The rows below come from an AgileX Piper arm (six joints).
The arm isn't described. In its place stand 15 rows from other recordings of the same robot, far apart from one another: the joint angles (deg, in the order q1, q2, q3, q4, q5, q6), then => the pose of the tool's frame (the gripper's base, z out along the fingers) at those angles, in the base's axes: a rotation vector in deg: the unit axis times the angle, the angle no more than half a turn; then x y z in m.
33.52 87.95 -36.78 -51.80 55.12 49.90 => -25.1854, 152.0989, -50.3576, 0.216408, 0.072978, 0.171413
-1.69 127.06 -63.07 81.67 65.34 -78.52 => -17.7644, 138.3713, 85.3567, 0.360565, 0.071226, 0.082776
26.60 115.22 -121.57 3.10 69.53 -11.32 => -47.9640, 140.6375, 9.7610, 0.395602, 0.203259, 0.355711
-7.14 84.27 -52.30 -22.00 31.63 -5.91 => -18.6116, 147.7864, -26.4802, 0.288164, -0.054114, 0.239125
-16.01 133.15 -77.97 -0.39 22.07 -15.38 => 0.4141, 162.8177, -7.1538, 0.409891, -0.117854, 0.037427
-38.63 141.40 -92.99 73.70 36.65 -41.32 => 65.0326, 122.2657, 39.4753, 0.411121, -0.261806, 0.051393
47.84 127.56 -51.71 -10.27 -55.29 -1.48 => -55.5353, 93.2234, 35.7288, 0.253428, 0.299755, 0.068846
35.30 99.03 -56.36 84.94 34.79 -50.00 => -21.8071, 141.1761, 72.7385, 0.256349, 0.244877, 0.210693
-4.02 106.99 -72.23 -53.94 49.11 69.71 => 49.6911, 133.6492, -40.6960, 0.374811, -0.082090, 0.211675
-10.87 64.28 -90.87 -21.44 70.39 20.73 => 37.0111, 120.6470, -21.0481, 0.172955, -0.065118, 0.492275
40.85 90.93 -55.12 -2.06 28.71 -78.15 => -131.0296, 74.8331, -14.9923, 0.240041, 0.205487, 0.216770
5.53 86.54 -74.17 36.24 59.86 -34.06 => -34.4657, 141.7211, 37.2293, 0.304242, 0.076197, 0.328027
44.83 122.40 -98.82 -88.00 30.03 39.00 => -64.2498, 88.1734, -31.2607, 0.388656, 0.322181, 0.255061
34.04 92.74 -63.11 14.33 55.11 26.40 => -0.7208, 175.7580, 24.5311, 0.243503, 0.186787, 0.231265
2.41 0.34 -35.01 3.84 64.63 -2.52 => -5.5102, 114.7815, 4.4626, -0.021012, 0.004627, 0.302008
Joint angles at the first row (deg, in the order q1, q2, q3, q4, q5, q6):
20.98, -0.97, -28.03, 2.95, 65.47, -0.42
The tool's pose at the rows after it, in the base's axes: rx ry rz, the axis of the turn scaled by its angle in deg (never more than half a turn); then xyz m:
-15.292, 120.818, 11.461, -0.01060, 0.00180, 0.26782
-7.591, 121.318, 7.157, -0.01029, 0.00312, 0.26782
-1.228, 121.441, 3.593, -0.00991, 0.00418, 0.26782
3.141, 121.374, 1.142, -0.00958, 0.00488, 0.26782
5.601, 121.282, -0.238, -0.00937, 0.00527, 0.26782
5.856, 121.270, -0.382, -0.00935, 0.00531, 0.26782
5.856, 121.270, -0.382, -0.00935, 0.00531, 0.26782
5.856, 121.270, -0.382, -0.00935, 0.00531, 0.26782
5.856, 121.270, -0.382, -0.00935, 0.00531, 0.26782
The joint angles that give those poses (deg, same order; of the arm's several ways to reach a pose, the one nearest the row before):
13.72, -0.97, -28.03, 2.95, 65.47, -0.42
6.46, -0.97, -28.03, 2.95, 65.48, -0.42
0.46, -0.97, -28.03, 2.95, 65.48, -0.42
-3.66, -0.97, -28.03, 2.95, 65.47, -0.42
-5.99, -0.97, -28.03, 2.95, 65.47, -0.42
-6.23, -0.97, -28.03, 2.95, 65.47, -0.42
-6.23, -0.97, -28.03, 2.95, 65.47, -0.42
-6.23, -0.97, -28.03, 2.95, 65.47, -0.42
-6.23, -0.97, -28.03, 2.95, 65.47, -0.42

